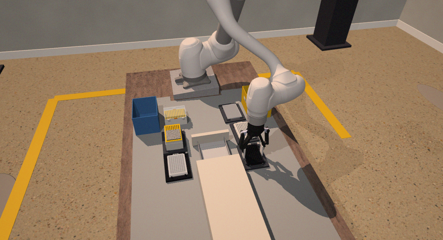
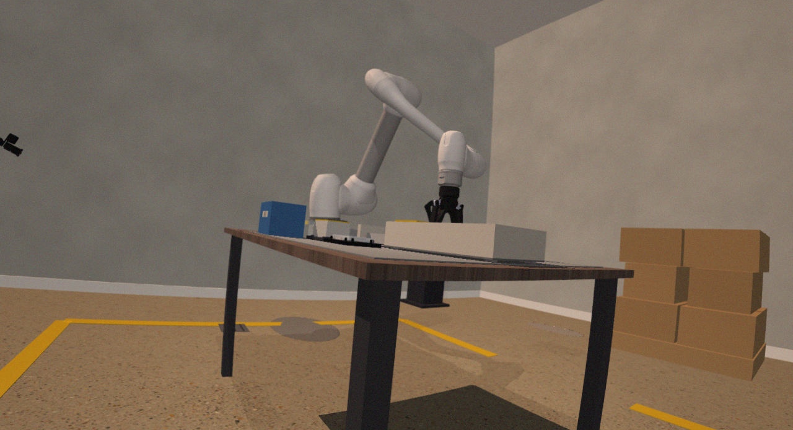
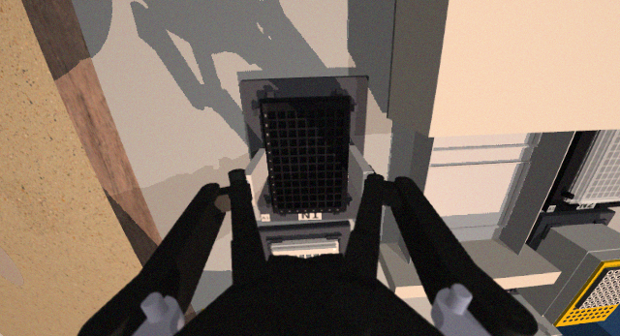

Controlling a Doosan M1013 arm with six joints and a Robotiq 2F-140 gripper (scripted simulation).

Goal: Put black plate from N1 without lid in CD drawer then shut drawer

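The work nest N1 lies 30 mm below my hand. The rest, counted from my hand: cooler CD: 100 mm ahead, 190 mm to the right, 10 mm below; then black plate: 20 mm below; then drawer: 30 mm behind, 180 mm to the right, 10 mm below.
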